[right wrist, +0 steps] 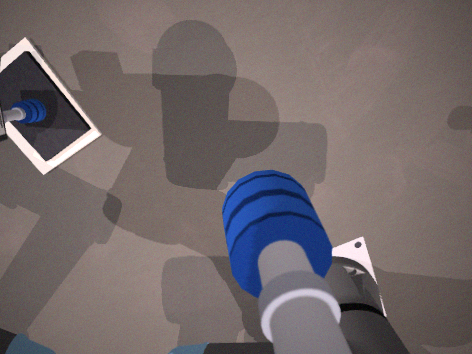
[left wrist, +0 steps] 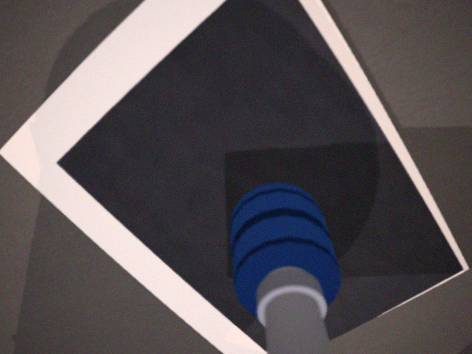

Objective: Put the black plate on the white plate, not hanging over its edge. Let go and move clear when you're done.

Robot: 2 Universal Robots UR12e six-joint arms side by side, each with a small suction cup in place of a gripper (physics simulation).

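Places are measured from the left arm's base along level axes (x ahead, y left, z up), in centimetres.
Pixels of known places: left end effector, tool point: (right wrist: 39, 109) (left wrist: 273, 207); right end effector, tool point: (right wrist: 265, 211).
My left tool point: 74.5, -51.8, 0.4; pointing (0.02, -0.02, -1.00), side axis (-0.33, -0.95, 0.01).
Note:
For each thing: its top centre in the pictures, then the offset to it from my left tool point, as dx, dy, dz.
- black plate, middle of its top: (left wrist: 278, 222) (right wrist: 35, 109) +0.0, -0.1, +1.0
- light mounting plate, middle of its top: (right wrist: 323, 299) -43.8, -32.4, -0.3
The black plate (left wrist: 175, 100) (right wrist: 62, 125) lies flat over the white plate (left wrist: 100, 75) (right wrist: 70, 149). In the right wrist view, a white border shows around the visible part of the black plate. In the left wrist view the border is wide on the left and very thin at the lower right. Any small gap between the plates cannot be told. My left suction cup (left wrist: 278, 197) (right wrist: 36, 111) is on the black plate's upper face and appears shut on it; the contact itself is hidden. My right suction cup (right wrist: 265, 187) is open and empty, off to the right of the plates.
A light mounting plate (right wrist: 358, 252) with a dark hole and a grey cylindrical arm part (right wrist: 350, 285) show at the lower right of the right wrist view. Teal and dark arm parts line its bottom edge. Arm shadows fall across the surface.

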